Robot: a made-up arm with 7 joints.
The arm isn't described. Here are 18 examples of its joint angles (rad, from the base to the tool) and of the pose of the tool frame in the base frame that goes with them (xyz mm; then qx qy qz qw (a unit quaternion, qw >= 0)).
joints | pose
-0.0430 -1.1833 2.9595 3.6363 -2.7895 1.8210 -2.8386 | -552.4 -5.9 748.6 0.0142 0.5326 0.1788 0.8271
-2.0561 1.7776 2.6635 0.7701 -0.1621 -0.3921 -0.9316 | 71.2 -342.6 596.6 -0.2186 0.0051 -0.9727 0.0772
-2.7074 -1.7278 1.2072 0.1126 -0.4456 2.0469 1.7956 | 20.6 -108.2 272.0 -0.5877 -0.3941 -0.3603 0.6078
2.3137 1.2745 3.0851 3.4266 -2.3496 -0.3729 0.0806 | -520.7 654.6 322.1 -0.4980 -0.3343 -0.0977 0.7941
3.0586 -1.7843 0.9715 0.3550 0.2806 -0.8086 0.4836 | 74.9 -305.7 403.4 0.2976 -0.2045 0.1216 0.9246
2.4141 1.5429 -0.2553 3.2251 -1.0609 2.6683 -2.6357 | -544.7 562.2 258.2 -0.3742 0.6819 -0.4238 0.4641
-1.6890 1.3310 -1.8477 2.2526 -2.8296 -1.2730 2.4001 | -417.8 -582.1 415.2 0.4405 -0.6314 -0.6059 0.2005
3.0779 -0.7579 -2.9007 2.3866 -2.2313 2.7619 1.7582 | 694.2 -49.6 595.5 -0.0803 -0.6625 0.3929 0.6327
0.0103 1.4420 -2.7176 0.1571 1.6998 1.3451 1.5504 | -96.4 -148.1 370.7 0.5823 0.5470 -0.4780 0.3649
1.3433 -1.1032 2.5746 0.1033 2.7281 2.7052 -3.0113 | -143.3 -104.7 -13.6 0.4158 -0.5152 0.4540 0.5963
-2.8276 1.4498 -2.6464 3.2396 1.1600 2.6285 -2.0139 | -761.5 -202.5 207.5 -0.4626 0.5665 0.1277 0.6699
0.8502 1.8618 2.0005 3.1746 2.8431 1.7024 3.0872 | 631.8 532.8 -91.6 -0.3610 0.6384 -0.6730 0.0959
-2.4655 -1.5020 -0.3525 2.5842 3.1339 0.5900 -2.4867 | 618.6 608.0 483.8 -0.1254 0.6815 0.3322 0.6399
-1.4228 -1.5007 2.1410 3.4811 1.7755 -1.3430 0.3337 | -190.1 707.2 383.1 -0.2512 0.2381 -0.2847 0.8940
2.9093 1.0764 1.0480 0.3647 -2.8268 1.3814 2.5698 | -159.5 -286.7 5.4 0.1601 -0.8715 0.2318 0.4014
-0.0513 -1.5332 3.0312 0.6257 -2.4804 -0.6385 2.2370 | -65.3 -9.1 -161.3 0.0483 0.7612 -0.2247 0.6064
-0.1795 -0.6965 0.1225 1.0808 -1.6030 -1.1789 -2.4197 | 177.0 108.6 696.0 -0.6336 0.3330 0.0059 0.6983
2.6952 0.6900 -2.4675 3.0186 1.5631 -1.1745 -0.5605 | -449.0 150.3 851.1 0.3029 0.2587 -0.6841 0.6110
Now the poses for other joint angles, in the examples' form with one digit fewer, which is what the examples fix.
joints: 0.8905 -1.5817 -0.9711 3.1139 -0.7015 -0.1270 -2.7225
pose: -623 -640 169 0.597 -0.367 -0.164 0.694
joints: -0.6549 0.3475 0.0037 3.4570 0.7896 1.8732 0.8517
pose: 165 -55 1000 -0.758 0.290 -0.509 0.286
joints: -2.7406 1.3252 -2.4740 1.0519 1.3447 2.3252 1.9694
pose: -298 255 550 0.939 -0.255 -0.217 0.080
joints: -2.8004 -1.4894 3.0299 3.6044 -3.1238 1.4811 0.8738
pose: 681 276 548 -0.104 -0.205 0.564 0.793
